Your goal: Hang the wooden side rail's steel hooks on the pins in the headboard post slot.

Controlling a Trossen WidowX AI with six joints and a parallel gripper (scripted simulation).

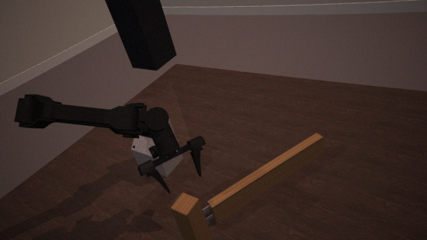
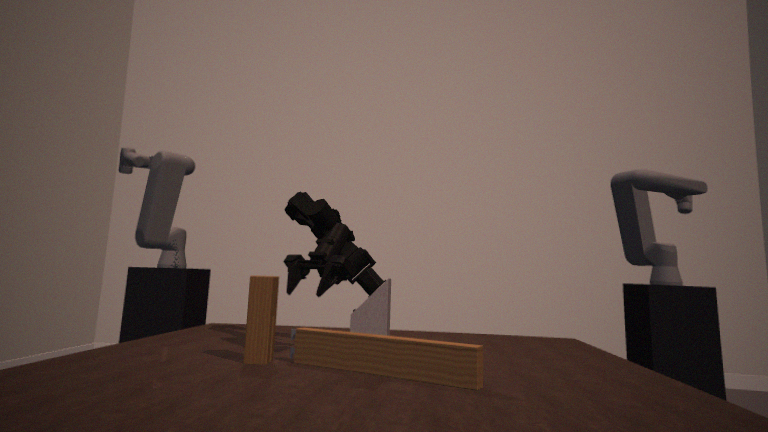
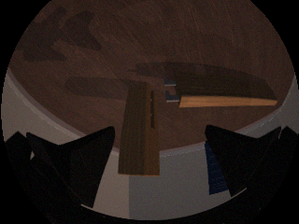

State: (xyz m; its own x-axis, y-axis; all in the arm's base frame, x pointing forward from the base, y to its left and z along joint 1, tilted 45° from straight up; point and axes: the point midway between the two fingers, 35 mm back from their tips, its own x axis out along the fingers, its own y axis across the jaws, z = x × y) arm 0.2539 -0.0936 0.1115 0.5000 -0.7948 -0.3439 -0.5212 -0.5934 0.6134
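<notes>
Right now the headboard post is 70 mm to the right of my gripper tip, 60 mm below it and 60 mm ahead of it.
</notes>
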